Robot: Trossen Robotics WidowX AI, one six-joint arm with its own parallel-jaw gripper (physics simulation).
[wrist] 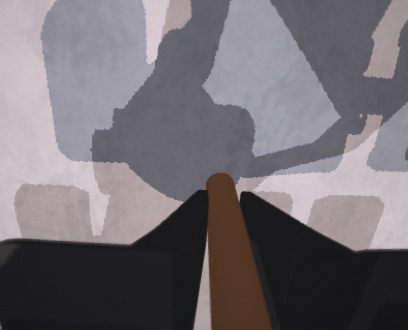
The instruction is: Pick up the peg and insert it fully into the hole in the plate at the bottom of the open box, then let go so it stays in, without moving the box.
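The brown round peg runs from the bottom edge of the wrist view up to its rounded far end near the middle. My gripper is shut on the peg, with one black fingertip close against each side, a little below that far end. The lower part of the peg is cut off by the view's edge. The open box, the plate and its hole do not show in this view.
A pale pinkish surface lies beneath the peg and the fingers. Overlapping dark grey, blue-grey and brownish shadow-like patches spread over it, mostly ahead of the fingertips. No container wall or obstacle shows.
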